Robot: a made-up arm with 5 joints. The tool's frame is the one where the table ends. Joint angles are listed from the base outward.
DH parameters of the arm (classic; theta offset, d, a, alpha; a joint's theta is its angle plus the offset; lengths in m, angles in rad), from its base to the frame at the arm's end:
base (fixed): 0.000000 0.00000 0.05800 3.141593
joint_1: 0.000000 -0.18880 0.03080 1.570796
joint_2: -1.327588 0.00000 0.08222 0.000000
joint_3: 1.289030 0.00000 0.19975 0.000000
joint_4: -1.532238 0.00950 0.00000 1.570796
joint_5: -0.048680 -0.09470 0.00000 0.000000
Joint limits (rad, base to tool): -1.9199..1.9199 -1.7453..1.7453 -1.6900..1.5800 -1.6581..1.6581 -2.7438..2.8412
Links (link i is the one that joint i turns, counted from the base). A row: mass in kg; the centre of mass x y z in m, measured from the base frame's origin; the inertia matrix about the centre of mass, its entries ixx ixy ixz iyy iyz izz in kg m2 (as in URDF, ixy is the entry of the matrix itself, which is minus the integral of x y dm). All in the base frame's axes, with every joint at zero. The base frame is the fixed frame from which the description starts. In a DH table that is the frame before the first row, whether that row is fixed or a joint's. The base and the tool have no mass.
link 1: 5.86; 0.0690 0.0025 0.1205; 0.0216 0 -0.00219 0.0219 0 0.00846
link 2: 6.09; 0.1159 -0.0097 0.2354; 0.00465 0 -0.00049 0.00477 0 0.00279
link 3: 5.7; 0.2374 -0.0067 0.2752; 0.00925 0 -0.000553 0.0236 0 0.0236
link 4: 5.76; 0.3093 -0.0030 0.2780; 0.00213 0 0 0.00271 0 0.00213
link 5: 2.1; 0.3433 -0.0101 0.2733; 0.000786 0 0 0.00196 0 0.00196
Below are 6 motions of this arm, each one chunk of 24 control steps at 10 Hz.
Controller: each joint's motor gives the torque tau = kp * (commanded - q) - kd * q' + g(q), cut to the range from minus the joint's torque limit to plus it. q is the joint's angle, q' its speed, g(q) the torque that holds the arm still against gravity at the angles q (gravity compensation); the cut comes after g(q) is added. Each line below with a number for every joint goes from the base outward.
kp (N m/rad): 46 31 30 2.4 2.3
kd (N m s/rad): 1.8 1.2 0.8 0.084 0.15
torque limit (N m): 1.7 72 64 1.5 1
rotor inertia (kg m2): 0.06 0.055 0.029 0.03 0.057
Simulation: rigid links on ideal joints. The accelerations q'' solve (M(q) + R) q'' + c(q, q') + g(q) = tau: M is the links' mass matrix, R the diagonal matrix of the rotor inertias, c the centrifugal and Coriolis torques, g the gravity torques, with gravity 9.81 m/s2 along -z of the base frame. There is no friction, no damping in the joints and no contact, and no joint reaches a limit. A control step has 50 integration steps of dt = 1/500 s. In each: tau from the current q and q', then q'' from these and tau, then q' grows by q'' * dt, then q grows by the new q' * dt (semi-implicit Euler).
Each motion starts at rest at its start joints. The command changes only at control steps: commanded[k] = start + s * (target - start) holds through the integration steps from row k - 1 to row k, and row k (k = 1, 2, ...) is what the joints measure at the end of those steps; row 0 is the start. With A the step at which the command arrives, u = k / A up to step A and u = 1 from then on. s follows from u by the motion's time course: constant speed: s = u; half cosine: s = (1 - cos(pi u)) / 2; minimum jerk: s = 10 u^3 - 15 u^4 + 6 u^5; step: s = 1 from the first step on.
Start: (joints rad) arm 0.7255 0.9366 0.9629 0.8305 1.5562
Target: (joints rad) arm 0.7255 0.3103 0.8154 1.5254 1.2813
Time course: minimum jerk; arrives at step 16
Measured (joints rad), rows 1 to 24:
1: 0.7255 0.9359 0.9632 0.8311 1.5561
2: 0.7255 0.9307 0.9651 0.8358 1.5552
3: 0.7256 0.9161 0.9682 0.8527 1.5517
4: 0.7257 0.8881 0.9690 0.8904 1.5433
5: 0.7257 0.8447 0.9632 0.9521 1.5277
6: 0.7257 0.7854 0.9483 1.0330 1.5038
7: 0.7256 0.7123 0.9241 1.1217 1.4721
8: 0.7255 0.6298 0.8932 1.2064 1.4348
9: 0.7254 0.5441 0.8600 1.2800 1.3952
10: 0.7253 0.4621 0.8293 1.3422 1.3568
11: 0.7252 0.3908 0.8049 1.3969 1.3230
12: 0.7253 0.3359 0.7889 1.4471 1.2961
13: 0.7254 0.3008 0.7821 1.4917 1.2772
14: 0.7255 0.2857 0.7839 1.5254 1.2668
15: 0.7255 0.2876 0.7927 1.5427 1.2641
16: 0.7255 0.3001 0.8063 1.5427 1.2678
17: 0.7255 0.3149 0.8216 1.5320 1.2750
18: 0.7255 0.3256 0.8337 1.5218 1.2828
19: 0.7256 0.3296 0.8381 1.5200 1.2884
20: 0.7257 0.3268 0.8337 1.5264 1.2904
21: 0.7256 0.3187 0.8233 1.5343 1.2889
22: 0.7255 0.3085 0.8116 1.5366 1.2851
23: 0.7254 0.3002 0.8028 1.5307 1.2809
24: 0.7253 0.2964 0.7993 1.5199 1.2777

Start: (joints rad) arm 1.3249 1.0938 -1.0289 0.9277 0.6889
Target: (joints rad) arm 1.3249 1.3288 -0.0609 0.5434 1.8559
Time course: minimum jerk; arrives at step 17
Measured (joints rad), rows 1 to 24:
1: 1.3249 1.0931 -1.0276 0.9273 0.6893
2: 1.3249 1.0893 -1.0195 0.9241 0.6929
3: 1.3250 1.0822 -0.9994 0.9138 0.7059
4: 1.3251 1.0747 -0.9634 0.8921 0.7374
5: 1.3253 1.0713 -0.9088 0.8565 0.7958
6: 1.3256 1.0771 -0.8342 0.8088 0.8861
7: 1.3258 1.0963 -0.7405 0.7542 1.0072
8: 1.3258 1.1313 -0.6304 0.7005 1.1521
9: 1.3254 1.1815 -0.5088 0.6556 1.3088
10: 1.3247 1.2428 -0.3820 0.6254 1.4637
11: 1.3238 1.3080 -0.2575 0.6120 1.6043
12: 1.3233 1.3679 -0.1445 0.6128 1.7214
13: 1.3237 1.4137 -0.0529 0.6219 1.8104
14: 1.3248 1.4393 0.0074 0.6314 1.8701
15: 1.3256 1.4427 0.0305 0.6337 1.9020
16: 1.3254 1.4254 0.0184 0.6226 1.9093
17: 1.3248 1.3907 -0.0172 0.5962 1.8975
18: 1.3244 1.3441 -0.0595 0.5576 1.8746
19: 1.3244 1.2964 -0.0960 0.5155 1.8505
20: 1.3247 1.2599 -0.1208 0.4816 1.8333
21: 1.3251 1.2427 -0.1306 0.4652 1.8270
22: 1.3253 1.2473 -0.1247 0.4696 1.8313
23: 1.3252 1.2708 -0.1056 0.4919 1.8423
24: 1.3249 1.3062 -0.0780 0.5244 1.8551

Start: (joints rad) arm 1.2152 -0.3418 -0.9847 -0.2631 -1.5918
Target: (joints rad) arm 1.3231 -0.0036 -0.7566 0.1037 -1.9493
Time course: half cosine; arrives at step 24
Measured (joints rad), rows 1 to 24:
1: 1.2156 -0.3416 -0.9846 -0.2628 -1.5921
2: 1.2170 -0.3408 -0.9842 -0.2613 -1.5937
3: 1.2195 -0.3384 -0.9826 -0.2573 -1.5978
4: 1.2227 -0.3334 -0.9791 -0.2495 -1.6056
5: 1.2267 -0.3248 -0.9732 -0.2376 -1.6176
6: 1.2314 -0.3118 -0.9642 -0.2216 -1.6337
7: 1.2367 -0.2943 -0.9521 -0.2020 -1.6532
8: 1.2426 -0.2726 -0.9371 -0.1796 -1.6750
9: 1.2488 -0.2474 -0.9197 -0.1549 -1.6980
10: 1.2554 -0.2199 -0.9009 -0.1285 -1.7215
11: 1.2623 -0.1916 -0.8815 -0.1011 -1.7448
12: 1.2694 -0.1637 -0.8625 -0.0734 -1.7679
13: 1.2765 -0.1374 -0.8447 -0.0464 -1.7907
14: 1.2835 -0.1134 -0.8286 -0.0209 -1.8133
15: 1.2903 -0.0922 -0.8144 0.0025 -1.8356
16: 1.2968 -0.0737 -0.8021 0.0234 -1.8574
17: 1.3028 -0.0576 -0.7915 0.0420 -1.8783
18: 1.3082 -0.0435 -0.7822 0.0584 -1.8976
19: 1.3129 -0.0309 -0.7738 0.0729 -1.9148
20: 1.3169 -0.0196 -0.7663 0.0855 -1.9293
21: 1.3200 -0.0095 -0.7596 0.0963 -1.9408
22: 1.3223 -0.0009 -0.7538 0.1049 -1.9490
23: 1.3236 0.0057 -0.7493 0.1109 -1.9538
24: 1.3241 0.0098 -0.7467 0.1138 -1.9552

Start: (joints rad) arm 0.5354 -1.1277 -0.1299 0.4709 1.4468
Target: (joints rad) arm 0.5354 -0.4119 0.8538 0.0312 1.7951
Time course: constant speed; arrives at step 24
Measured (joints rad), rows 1 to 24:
1: 0.5357 -1.1313 -0.1148 0.4589 1.4497
2: 0.5360 -1.1247 -0.0863 0.4257 1.4592
3: 0.5360 -1.0977 -0.0497 0.3799 1.4756
4: 0.5358 -1.0546 -0.0009 0.3393 1.4968
5: 0.5356 -1.0007 0.0585 0.3200 1.5194
6: 0.5353 -0.9420 0.1224 0.3261 1.5400
7: 0.5351 -0.8863 0.1856 0.3477 1.5566
8: 0.5349 -0.8400 0.2432 0.3672 1.5691
9: 0.5349 -0.8059 0.2905 0.3688 1.5789
10: 0.5351 -0.7837 0.3259 0.3459 1.5882
11: 0.5353 -0.7706 0.3516 0.3026 1.5988
12: 0.5355 -0.7620 0.3727 0.2503 1.6121
13: 0.5356 -0.7523 0.3951 0.2021 1.6279
14: 0.5356 -0.7360 0.4236 0.1672 1.6455
15: 0.5356 -0.7096 0.4610 0.1484 1.6634
16: 0.5355 -0.6727 0.5074 0.1427 1.6804
17: 0.5354 -0.6280 0.5613 0.1441 1.6957
18: 0.5353 -0.5809 0.6189 0.1461 1.7095
19: 0.5352 -0.5368 0.6752 0.1438 1.7223
20: 0.5352 -0.4999 0.7255 0.1343 1.7348
21: 0.5352 -0.4712 0.7667 0.1161 1.7479
22: 0.5354 -0.4496 0.7993 0.0897 1.7619
23: 0.5355 -0.4320 0.8267 0.0570 1.7768
24: 0.5355 -0.4144 0.8540 0.0218 1.7921

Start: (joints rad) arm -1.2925 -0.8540 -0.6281 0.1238 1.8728
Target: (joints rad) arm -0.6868 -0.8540 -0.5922 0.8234 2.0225
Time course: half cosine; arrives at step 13
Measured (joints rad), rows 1 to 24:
1: -1.2836 -0.8542 -0.6278 0.1265 1.8730
2: -1.2564 -0.8550 -0.6268 0.1408 1.8745
3: -1.2130 -0.8565 -0.6252 0.1780 1.8794
4: -1.1571 -0.8582 -0.6232 0.2435 1.8895
5: -1.0917 -0.8599 -0.6204 0.3331 1.9054
6: -1.0201 -0.8607 -0.6165 0.4356 1.9263
7: -0.9465 -0.8603 -0.6115 0.5376 1.9502
8: -0.8754 -0.8583 -0.6056 0.6292 1.9746
9: -0.8109 -0.8551 -0.5993 0.7060 1.9967
10: -0.7571 -0.8513 -0.5933 0.7674 2.0146
11: -0.7168 -0.8477 -0.5884 0.8143 2.0270
12: -0.6923 -0.8450 -0.5851 0.8458 2.0336
13: -0.6850 -0.8436 -0.5838 0.8589 2.0348
14: -0.6866 -0.8438 -0.5845 0.8528 2.0318
15: -0.6871 -0.8459 -0.5865 0.8341 2.0265
16: -0.6868 -0.8496 -0.5895 0.8149 2.0212
17: -0.6868 -0.8541 -0.5929 0.8049 2.0175
18: -0.6868 -0.8586 -0.5961 0.8066 2.0162
19: -0.6868 -0.8619 -0.5983 0.8157 2.0172
20: -0.6868 -0.8634 -0.5991 0.8249 2.0197
21: -0.6868 -0.8627 -0.5983 0.8291 2.0225
22: -0.6868 -0.8600 -0.5963 0.8274 2.0246
23: -0.6868 -0.8562 -0.5935 0.8227 2.0255
24: -0.6868 -0.8523 -0.5907 0.8192 2.0251

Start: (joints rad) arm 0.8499 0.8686 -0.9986 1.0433 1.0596
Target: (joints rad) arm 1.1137 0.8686 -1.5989 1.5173 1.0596
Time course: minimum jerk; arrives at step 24
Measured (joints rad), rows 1 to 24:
1: 0.8499 0.8688 -0.9989 1.0434 1.0596
2: 0.8502 0.8700 -1.0011 1.0446 1.0596
3: 0.8513 0.8726 -1.0067 1.0485 1.0597
4: 0.8542 0.8763 -1.0168 1.0571 1.0600
5: 0.8597 0.8805 -1.0325 1.0721 1.0604
6: 0.8688 0.8845 -1.0545 1.0936 1.0608
7: 0.8818 0.8873 -1.0832 1.1206 1.0612
8: 0.8987 0.8884 -1.1184 1.1512 1.0613
9: 0.9188 0.8872 -1.1596 1.1836 1.0612
10: 0.9410 0.8839 -1.2058 1.2168 1.0608
11: 0.9643 0.8788 -1.2554 1.2503 1.0602
12: 0.9875 0.8724 -1.3068 1.2843 1.0596
13: 1.0097 0.8656 -1.3581 1.3190 1.0591
14: 1.0302 0.8592 -1.4076 1.3537 1.0589
15: 1.0488 0.8539 -1.4534 1.3876 1.0589
16: 1.0654 0.8503 -1.4942 1.4193 1.0591
17: 1.0800 0.8487 -1.5289 1.4476 1.0593
18: 1.0925 0.8488 -1.5568 1.4714 1.0594
19: 1.1026 0.8505 -1.5777 1.4904 1.0593
20: 1.1102 0.8532 -1.5918 1.5043 1.0591
21: 1.1150 0.8565 -1.5999 1.5134 1.0587
22: 1.1171 0.8600 -1.6029 1.5182 1.0583
23: 1.1170 0.8634 -1.6023 1.5195 1.0582
24: 1.1153 0.8669 -1.5998 1.5186 1.0583

